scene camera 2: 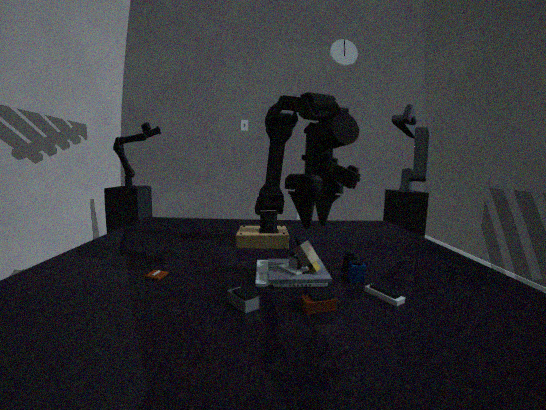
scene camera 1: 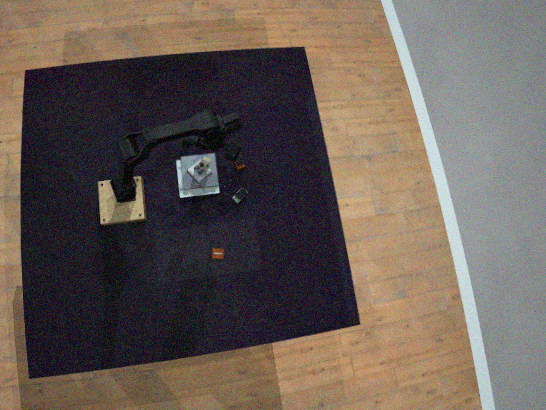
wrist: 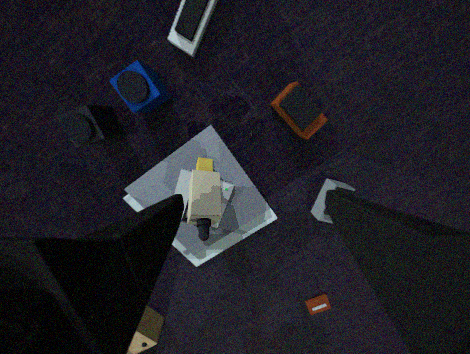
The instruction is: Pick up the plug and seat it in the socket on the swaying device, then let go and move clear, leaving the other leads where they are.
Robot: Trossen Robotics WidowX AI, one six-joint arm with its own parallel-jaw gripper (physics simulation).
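Observation:
A cream plug (scene camera 1: 205,163) (scene camera 2: 307,253) (wrist: 205,194) with a yellow end and a black stub leans, tilted, on the grey device (scene camera 1: 210,181) (scene camera 2: 272,274) (wrist: 159,183). The socket is hidden under the plug and beside it in the wrist view; I cannot tell how the two meet. My gripper (scene camera 2: 315,226) (wrist: 253,198) is open and empty, fingers pointing down above the device. In the wrist view the plug lies between the fingers' directions, close to the left fingertip, but well below them. The dark arm covers part of the scene in the overhead view.
Around the device lie a blue lead block (scene camera 2: 357,273) (wrist: 134,86), a dark one (wrist: 80,127), a white one (scene camera 2: 382,294) (wrist: 192,22), an orange one (scene camera 1: 240,165) (scene camera 2: 320,304) (wrist: 300,107) and a grey one (scene camera 1: 240,195) (scene camera 2: 245,300). A small orange tag (scene camera 1: 217,253) (scene camera 2: 156,274) (wrist: 318,304) lies apart.

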